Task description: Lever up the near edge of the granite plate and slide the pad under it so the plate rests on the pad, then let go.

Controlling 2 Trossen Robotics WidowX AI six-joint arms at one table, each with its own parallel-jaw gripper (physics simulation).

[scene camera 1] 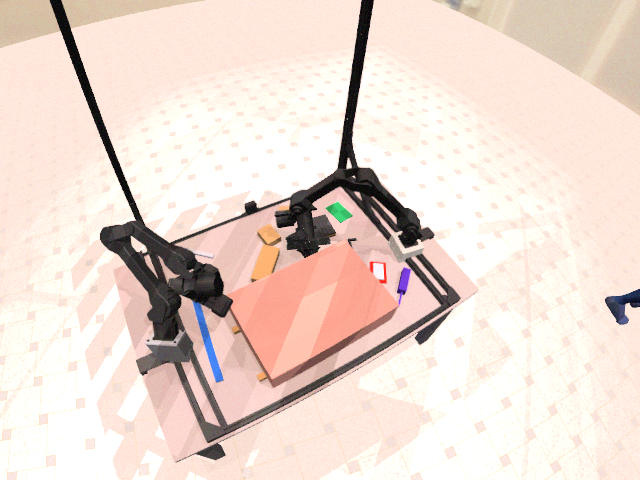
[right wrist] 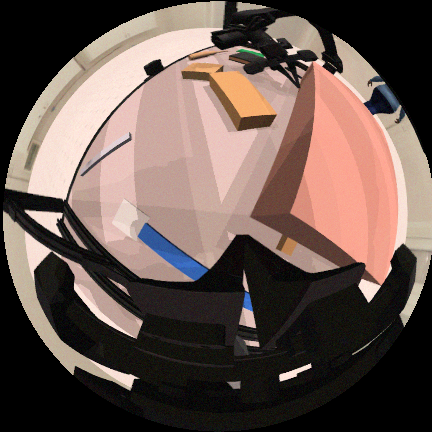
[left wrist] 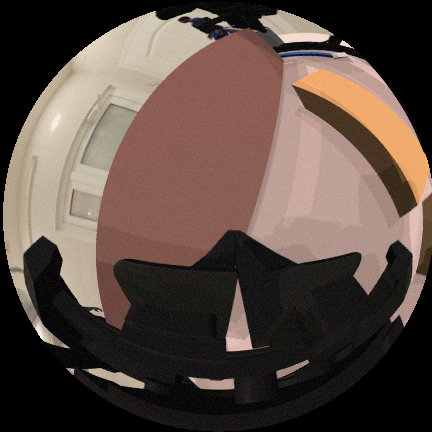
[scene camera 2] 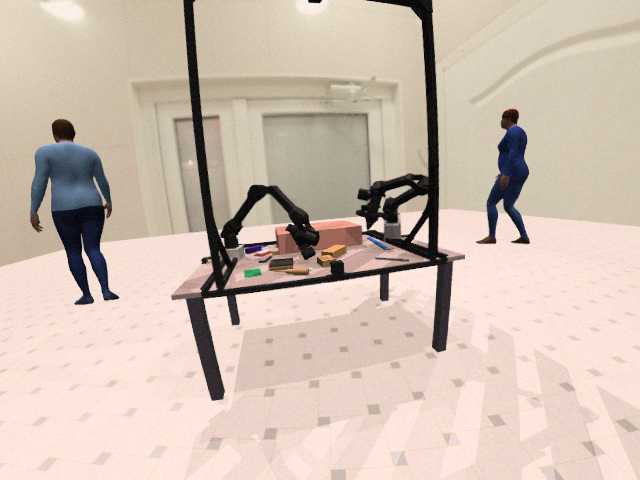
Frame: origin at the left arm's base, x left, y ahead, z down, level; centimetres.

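Seen in the pictures: left gripper, between the fingertips: (right wrist: pixel 298 87) (left wrist: pixel 232 235) (scene camera 2: pixel 305 247); right gripper, between the fingertips: (scene camera 1: pixel 216 299) (right wrist: pixel 241 239) (scene camera 2: pixel 367 229); left arm's base, origin of its link: (scene camera 1: pixel 408 240) (scene camera 2: pixel 231 247); right arm's base, origin of its link: (scene camera 1: pixel 165 336) (scene camera 2: pixel 392 219).
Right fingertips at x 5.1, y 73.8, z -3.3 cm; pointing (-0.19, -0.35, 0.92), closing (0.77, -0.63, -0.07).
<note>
Offsets run from my right fingertips to a thing's top centre. "pt": to the spot under its first point.
The granite plate, a large salmon-coloured slab @(dx +10.9, dy -28.5, dz -2.5 cm) (scene camera 1: pixel 310 315) (scene camera 2: pixel 338 238) (left wrist: pixel 190 150) (right wrist: pixel 345 175), lies on the table with small orange pieces (scene camera 1: pixel 261 376) (right wrist: pixel 287 244) showing at its left edge in scene camera 1. Which thing is the pad I cannot tell for certain; a long orange block @(dx -13.2, dy -19.8, dz +5.8 cm) (scene camera 1: pixel 265 262) (scene camera 2: pixel 334 251) (left wrist: pixel 370 110) (right wrist: pixel 242 97) and a smaller orange block @(dx -26.4, dy -24.7, dz +6.6 cm) (scene camera 1: pixel 268 235) (scene camera 2: pixel 325 260) (right wrist: pixel 202 70) lie beside the plate. My left gripper (scene camera 1: pixel 309 254) (scene camera 2: pixel 308 254) (left wrist: pixel 232 235) is shut and empty, low beside the plate's long side. My right gripper (scene camera 1: pixel 225 308) (scene camera 2: pixel 369 226) (right wrist: pixel 241 239) is shut and empty, near a plate corner.
A dark block @(dx -24.8, dy -44.6, dz +7.4 cm) (scene camera 1: pixel 324 227) (scene camera 2: pixel 281 264) and a green square @(pt dx -31.6, dy -56.6, dz +9.5 cm) (scene camera 1: pixel 339 211) (scene camera 2: pixel 252 272) lie near the left arm. A blue strip @(dx +4.5, dy +7.0, dz +7.6 cm) (scene camera 1: pixel 209 341) (scene camera 2: pixel 378 243) (right wrist: pixel 170 250) lies beside the plate. A red-white card @(dx +1.3, dy -58.7, dz +8.2 cm) (scene camera 1: pixel 378 271) and purple tool @(dx +10.8, dy -64.0, dz +6.6 cm) (scene camera 1: pixel 404 281) lie opposite. Dark frame rails border the table.
</note>
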